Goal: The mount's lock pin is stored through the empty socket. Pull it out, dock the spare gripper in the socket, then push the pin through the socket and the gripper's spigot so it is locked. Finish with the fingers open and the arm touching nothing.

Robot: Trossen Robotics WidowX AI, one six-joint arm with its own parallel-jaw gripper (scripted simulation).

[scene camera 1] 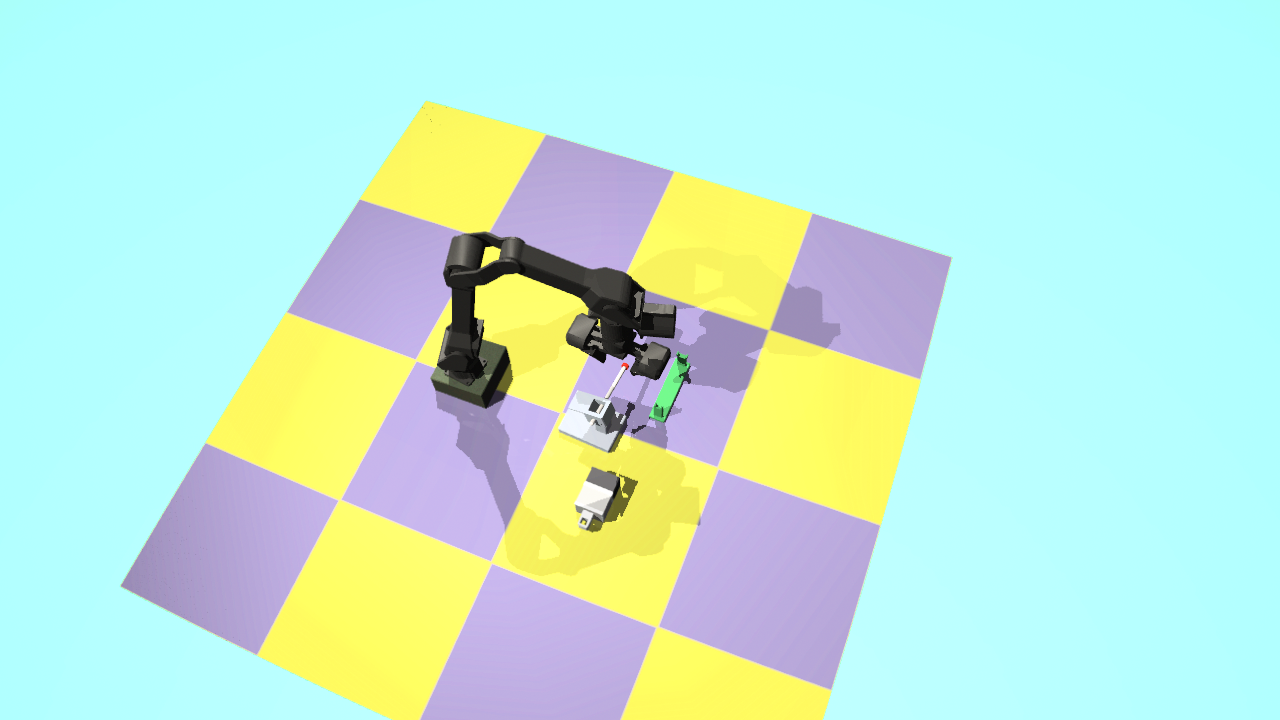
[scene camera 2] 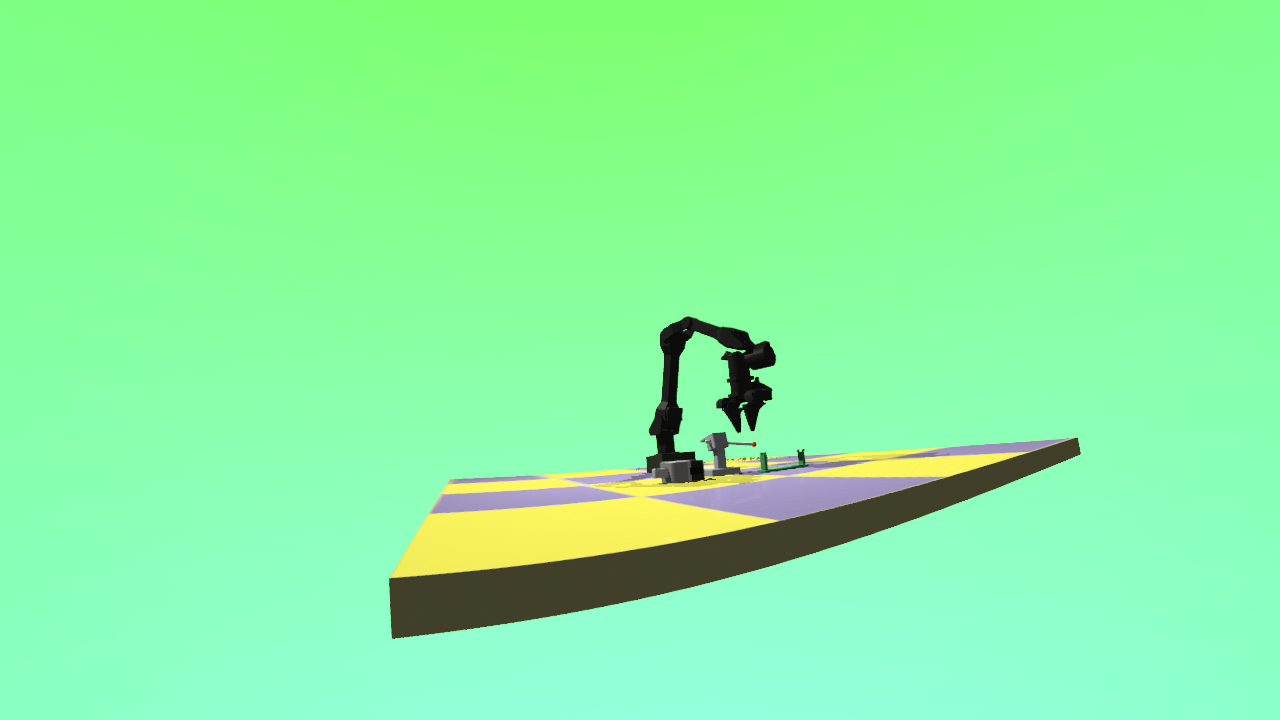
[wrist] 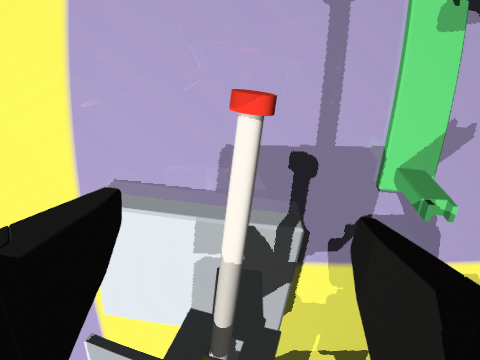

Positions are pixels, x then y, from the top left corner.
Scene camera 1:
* gripper: 619, 367
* spare gripper: 595, 498
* socket: 602, 435
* green cradle: 672, 384
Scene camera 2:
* gripper: 745, 432
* spare gripper: 682, 470
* socket: 719, 441
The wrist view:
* gripper: 239, 220
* socket: 164, 268
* green cradle: 430, 59
